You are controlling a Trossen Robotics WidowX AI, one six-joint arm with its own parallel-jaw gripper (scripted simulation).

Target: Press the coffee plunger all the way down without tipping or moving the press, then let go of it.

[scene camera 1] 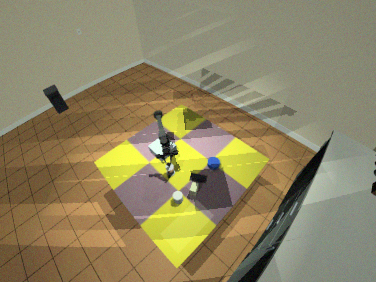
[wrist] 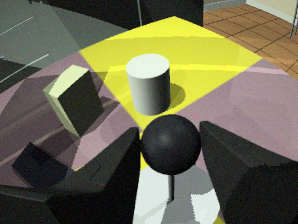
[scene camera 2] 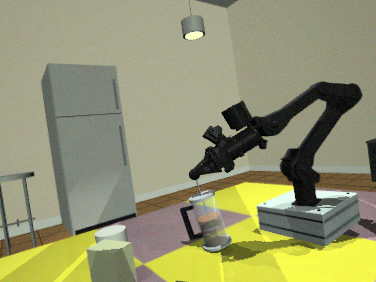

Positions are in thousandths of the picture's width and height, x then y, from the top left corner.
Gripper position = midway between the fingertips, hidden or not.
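Note:
A coffee press (scene camera 2: 544, 729) is visible, as is a pale box (wrist: 247, 435). The robot's own gripper (scene camera 2: 512, 615) can be seen too, and the wrist view also shows the gripper (wrist: 569, 592).

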